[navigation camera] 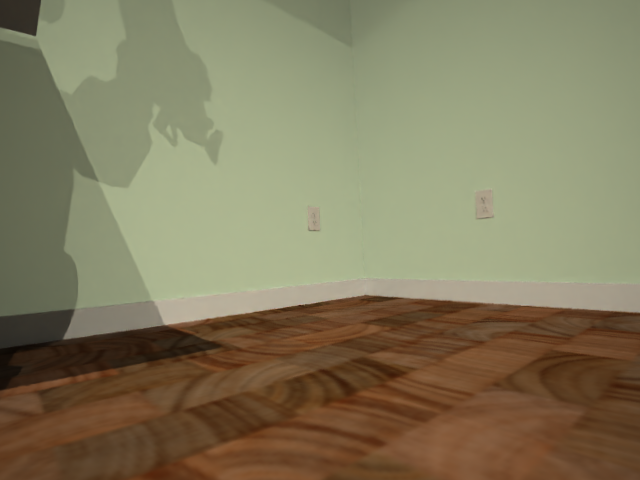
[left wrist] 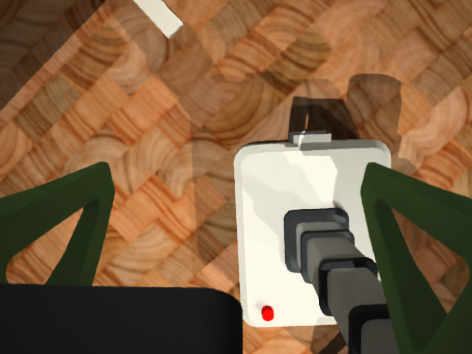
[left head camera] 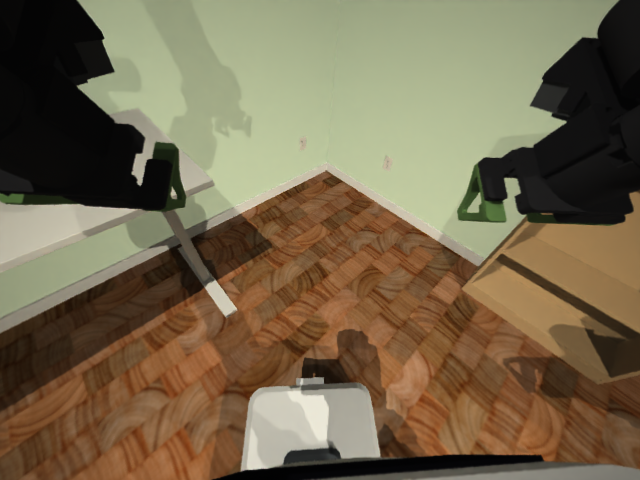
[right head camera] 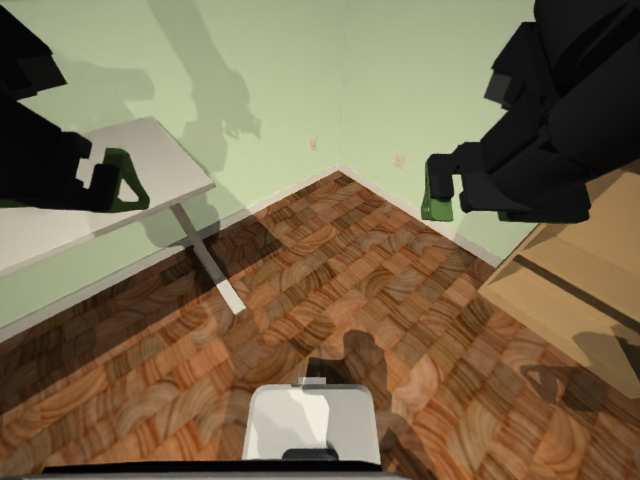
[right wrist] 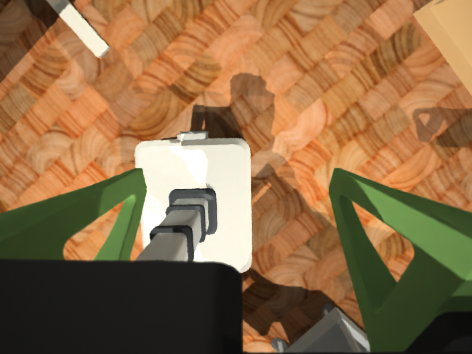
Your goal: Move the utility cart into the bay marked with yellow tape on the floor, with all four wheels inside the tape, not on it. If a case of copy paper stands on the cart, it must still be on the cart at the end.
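Frame: origin at the left arm's base, x down, y back, z left, level; centimetres.
Seen in the pictures: left gripper, fingertip midpoint: (left wrist: 237, 176) (left head camera: 142, 200) (right head camera: 110, 202); right gripper, fingertip midpoint: (left head camera: 493, 216) (right head camera: 460, 215) (right wrist: 237, 178).
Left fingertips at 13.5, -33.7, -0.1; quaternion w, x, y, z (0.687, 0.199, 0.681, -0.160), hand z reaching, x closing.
A point is followed by its place in that frame, as x, y, z.
The yellow tape bay and a case of copy paper do not show. In the right wrist view, part of a grey object (right wrist: 325, 337) {126.0, 76.4, -88.4} with small round grey parts at its corners shows at the bottom edge; I cannot tell if it is the utility cart. My left gripper (left head camera: 93, 201) (right head camera: 67, 204) (left wrist: 237, 176) {13.5, -33.7, -0.1} is open and empty, high above the floor. My right gripper (left head camera: 540, 217) (right head camera: 488, 214) (right wrist: 237, 178) {14.7, -32.1, -44.8} is open and empty, also high. The grey object lies below and behind the right finger in the right wrist view.
A white table (left head camera: 62, 227) {46.0, -60.6, 47.0} (right head camera: 155, 160) {46.0, -98.3, 39.4} with a white foot (left head camera: 222, 299) (right head camera: 230, 297) (left wrist: 160, 17) (right wrist: 85, 32) stands at the left. A light wooden cabinet (left head camera: 547, 294) {127.4, -78.1, -176.3} (right head camera: 558, 304) {131.0, -76.3, -169.2} (right wrist: 452, 35) {131.0, -77.2, -143.9} stands at the right. A green wall corner (navigation camera: 361, 155) {66.1, -235.9, -47.6} is ahead. My white base (left head camera: 310, 413) {115.0, -21.6, -22.2} shows below.
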